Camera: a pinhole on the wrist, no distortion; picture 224 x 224 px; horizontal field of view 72.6 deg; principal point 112.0 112.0 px. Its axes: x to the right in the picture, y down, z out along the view. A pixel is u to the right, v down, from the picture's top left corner.
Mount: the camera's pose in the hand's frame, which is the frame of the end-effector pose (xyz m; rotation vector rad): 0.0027 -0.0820 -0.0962 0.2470 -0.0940 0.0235
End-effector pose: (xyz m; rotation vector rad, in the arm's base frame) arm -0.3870 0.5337 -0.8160 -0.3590 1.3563 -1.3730
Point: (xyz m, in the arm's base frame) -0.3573 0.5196 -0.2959
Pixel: 24 8
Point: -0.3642 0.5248 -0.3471
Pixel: 24 13
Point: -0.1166 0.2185 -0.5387
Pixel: 136 119
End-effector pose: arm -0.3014 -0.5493 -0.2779 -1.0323 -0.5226 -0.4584
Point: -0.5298 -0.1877 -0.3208
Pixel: 38 203
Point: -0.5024 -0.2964 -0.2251
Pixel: 63 168
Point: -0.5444 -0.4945 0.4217
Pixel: 182 8
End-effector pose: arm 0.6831 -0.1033 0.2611 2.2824 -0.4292 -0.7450
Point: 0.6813 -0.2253 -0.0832
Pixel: 208 117
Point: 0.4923 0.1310 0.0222
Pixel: 35 30
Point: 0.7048 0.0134 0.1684
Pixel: 112 37
